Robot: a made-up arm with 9 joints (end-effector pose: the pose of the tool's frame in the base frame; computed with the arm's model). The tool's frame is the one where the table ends. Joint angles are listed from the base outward.
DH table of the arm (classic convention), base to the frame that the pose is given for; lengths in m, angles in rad. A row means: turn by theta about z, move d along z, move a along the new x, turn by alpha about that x. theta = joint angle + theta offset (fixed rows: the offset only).
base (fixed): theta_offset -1.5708; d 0.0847; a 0; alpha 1.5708
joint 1: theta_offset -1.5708; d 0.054; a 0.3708; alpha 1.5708
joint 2: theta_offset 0; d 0.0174; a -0.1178; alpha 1.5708
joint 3: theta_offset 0; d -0.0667; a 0.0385; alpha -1.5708
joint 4: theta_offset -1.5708; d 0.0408; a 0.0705; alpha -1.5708
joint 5: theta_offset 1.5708; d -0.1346; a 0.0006; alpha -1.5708
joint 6: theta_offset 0; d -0.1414; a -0.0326; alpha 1.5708
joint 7: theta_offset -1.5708; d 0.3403; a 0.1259; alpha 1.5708
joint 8: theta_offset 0; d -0.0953; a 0.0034; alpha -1.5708
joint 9: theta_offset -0.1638; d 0; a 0.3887; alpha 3.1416
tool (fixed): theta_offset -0.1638; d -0.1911; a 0; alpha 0
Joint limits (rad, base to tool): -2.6..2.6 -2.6..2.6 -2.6..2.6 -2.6..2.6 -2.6..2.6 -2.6..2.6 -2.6..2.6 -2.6..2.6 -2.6..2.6
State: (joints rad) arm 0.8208 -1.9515 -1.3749 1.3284 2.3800 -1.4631 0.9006 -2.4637 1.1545
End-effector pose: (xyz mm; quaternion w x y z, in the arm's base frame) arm 58.3 -522.4 -110.0 0.9751 0.0967 -0.1970 -0.0331
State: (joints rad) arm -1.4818 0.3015 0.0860 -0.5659 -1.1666 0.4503 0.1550 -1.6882 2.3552
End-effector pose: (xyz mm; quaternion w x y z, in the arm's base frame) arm 728.8 225.4 239.5 0.1485 -0.9641 -0.0087 0.2198
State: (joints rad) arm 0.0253 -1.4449 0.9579 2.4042 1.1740 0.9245 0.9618 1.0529 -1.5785
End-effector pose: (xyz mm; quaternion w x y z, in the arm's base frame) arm -24.6 -303.6 -598.2 0.8206 -0.2354 0.5197 -0.0339
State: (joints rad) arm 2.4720 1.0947 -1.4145 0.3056 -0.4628 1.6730 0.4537 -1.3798 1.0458
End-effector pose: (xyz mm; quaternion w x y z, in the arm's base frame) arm 243.2 -838.3 378.0 0.1596 -0.5546 0.7075 0.4078
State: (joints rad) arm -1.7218 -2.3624 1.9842 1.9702 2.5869 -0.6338 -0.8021 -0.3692 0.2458
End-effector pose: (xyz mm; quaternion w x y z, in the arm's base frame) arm 328.5 -102.7 259.8 0.3531 0.5823 -0.5313 -0.5040
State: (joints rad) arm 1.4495 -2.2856 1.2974 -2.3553 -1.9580 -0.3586 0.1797 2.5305 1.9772
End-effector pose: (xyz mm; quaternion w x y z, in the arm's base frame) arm -295.4 -888.6 184.3 0.5866 0.2582 -0.5800 -0.5028
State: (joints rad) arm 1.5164 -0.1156 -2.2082 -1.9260 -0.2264 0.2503 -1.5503 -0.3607 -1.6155
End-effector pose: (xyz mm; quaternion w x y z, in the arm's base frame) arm 300.8 -258.2 32.7 0.7280 -0.3153 -0.5442 0.2728
